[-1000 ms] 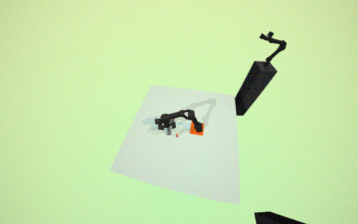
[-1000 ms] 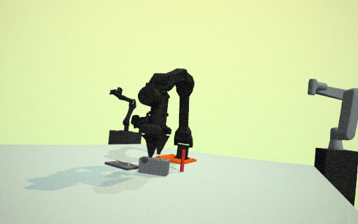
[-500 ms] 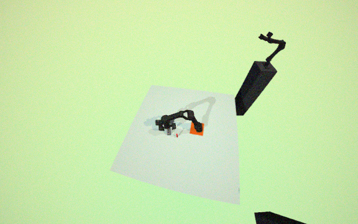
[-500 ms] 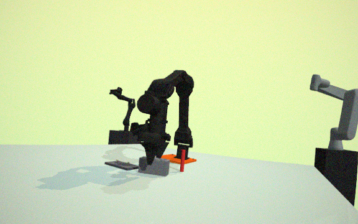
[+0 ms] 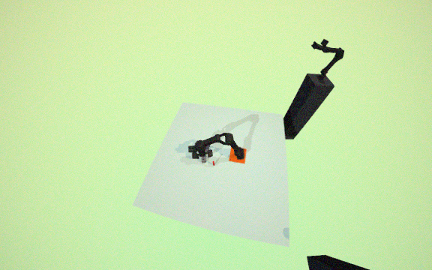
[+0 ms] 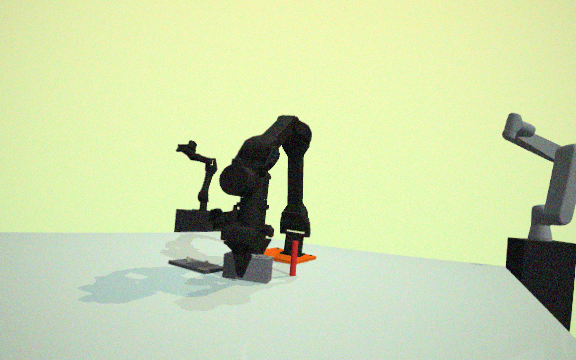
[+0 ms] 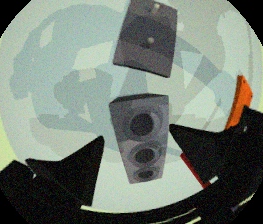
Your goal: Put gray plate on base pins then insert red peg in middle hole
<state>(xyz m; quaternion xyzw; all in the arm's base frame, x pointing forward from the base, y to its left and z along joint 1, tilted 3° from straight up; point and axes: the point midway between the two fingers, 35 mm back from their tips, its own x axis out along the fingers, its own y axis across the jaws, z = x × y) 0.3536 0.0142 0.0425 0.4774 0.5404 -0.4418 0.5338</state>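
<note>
Now: gripper tip 30 mm below the gray plate. Round my gripper tip: dark base (140 mm to the right, 20 mm behind); red peg (100 mm behind, 70 mm to the left, 30 mm above).
</note>
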